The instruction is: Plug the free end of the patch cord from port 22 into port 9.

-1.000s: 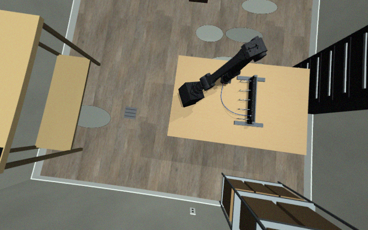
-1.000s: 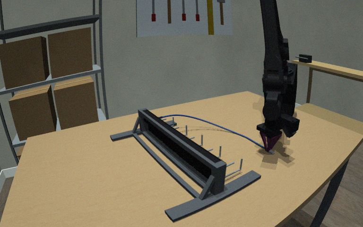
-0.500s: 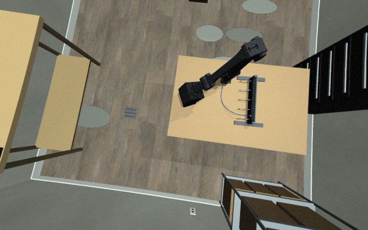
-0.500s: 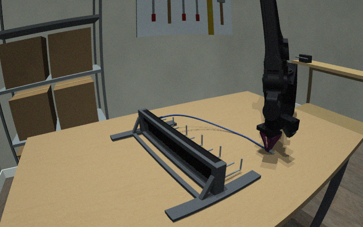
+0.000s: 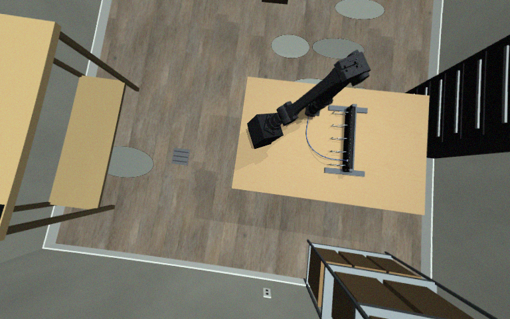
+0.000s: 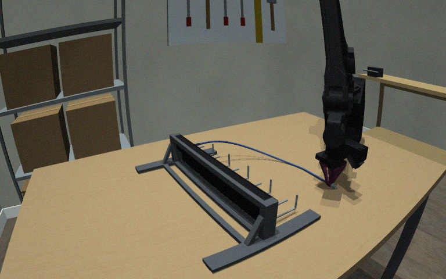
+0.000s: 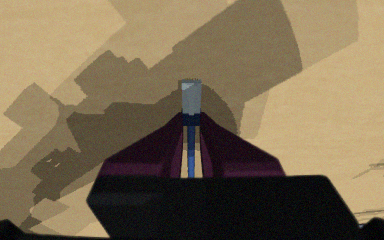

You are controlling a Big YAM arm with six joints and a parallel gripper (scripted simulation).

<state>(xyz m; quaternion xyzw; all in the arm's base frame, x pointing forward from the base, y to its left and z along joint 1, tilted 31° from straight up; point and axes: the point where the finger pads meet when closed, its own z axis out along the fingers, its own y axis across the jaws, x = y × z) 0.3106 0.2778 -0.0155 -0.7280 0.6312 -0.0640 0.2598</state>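
Right now the grey plug is 20 mm to the left of my hand.
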